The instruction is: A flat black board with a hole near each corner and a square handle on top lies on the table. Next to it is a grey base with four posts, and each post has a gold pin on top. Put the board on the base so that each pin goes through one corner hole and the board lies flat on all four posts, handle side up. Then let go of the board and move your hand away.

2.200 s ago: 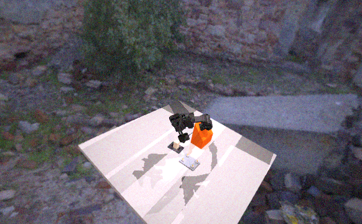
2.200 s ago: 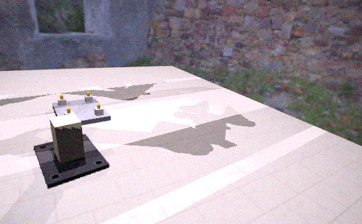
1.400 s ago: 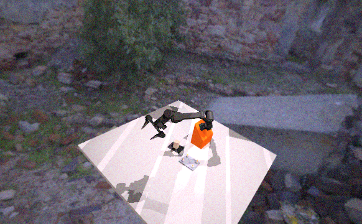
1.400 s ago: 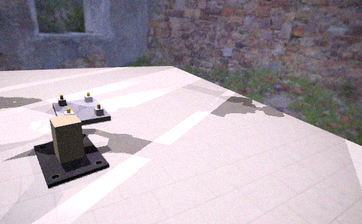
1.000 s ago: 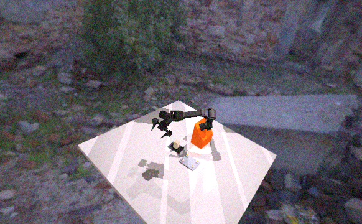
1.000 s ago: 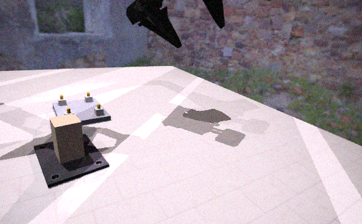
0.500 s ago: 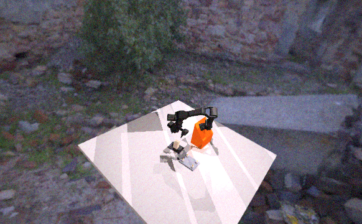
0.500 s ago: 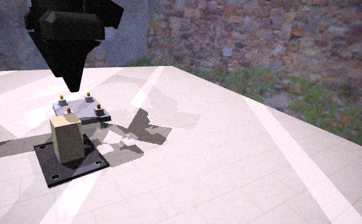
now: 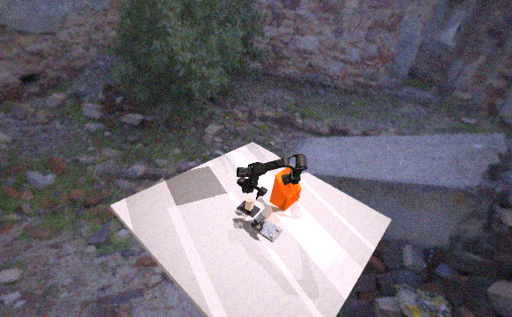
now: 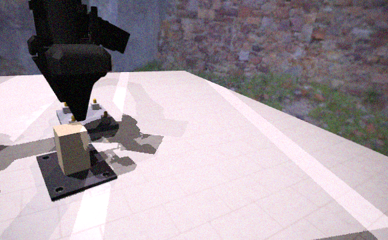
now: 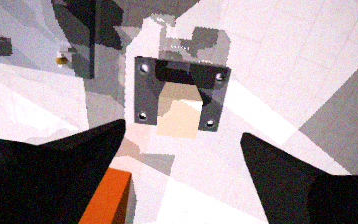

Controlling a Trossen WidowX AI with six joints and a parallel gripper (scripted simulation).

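The flat black board is 10 mm behind my gripper tip and 80 mm below it. Also, from my gripper tip: grey base 20 mm ahead, 200 mm to the left, 100 mm below.
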